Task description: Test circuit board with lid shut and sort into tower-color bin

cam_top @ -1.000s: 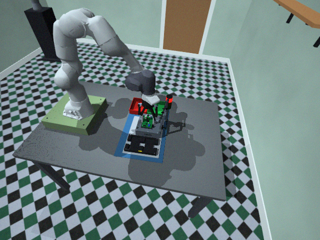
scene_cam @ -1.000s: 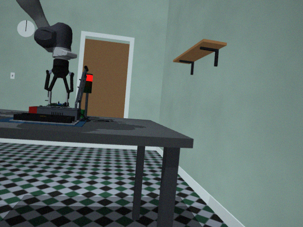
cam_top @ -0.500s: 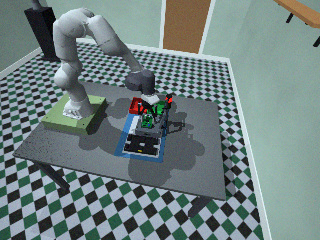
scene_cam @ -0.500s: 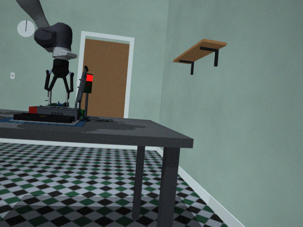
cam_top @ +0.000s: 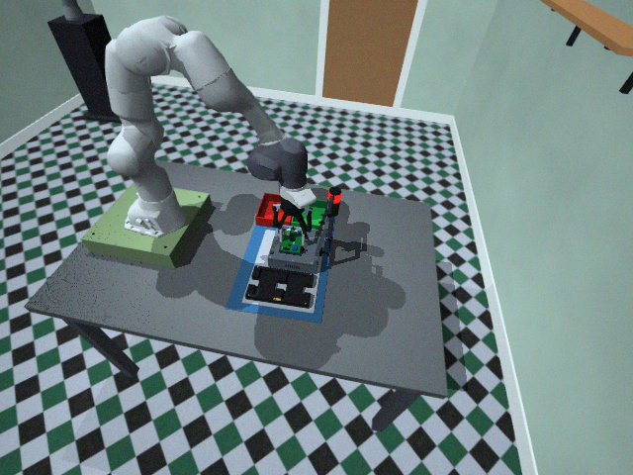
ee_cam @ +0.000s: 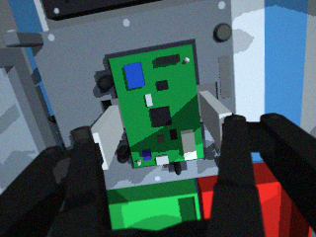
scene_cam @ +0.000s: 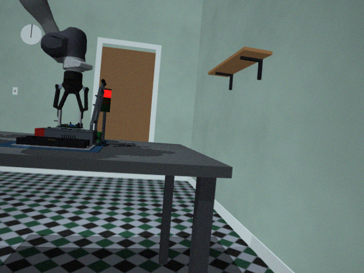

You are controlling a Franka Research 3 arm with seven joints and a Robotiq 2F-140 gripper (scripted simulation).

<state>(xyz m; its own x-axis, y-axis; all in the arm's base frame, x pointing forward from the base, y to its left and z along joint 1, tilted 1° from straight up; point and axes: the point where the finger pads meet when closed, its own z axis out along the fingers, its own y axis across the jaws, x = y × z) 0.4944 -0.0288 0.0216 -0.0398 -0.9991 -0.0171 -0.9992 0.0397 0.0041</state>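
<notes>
Right now the green circuit board is 20 mm below my hand. From my hand the other things lie so: tester lid 110 mm ahead, 90 mm above; then tester plate 10 mm ahead, 10 mm to the left, 30 mm below; then black latch hook 60 mm behind, 60 mm to the left, 10 mm below.
</notes>
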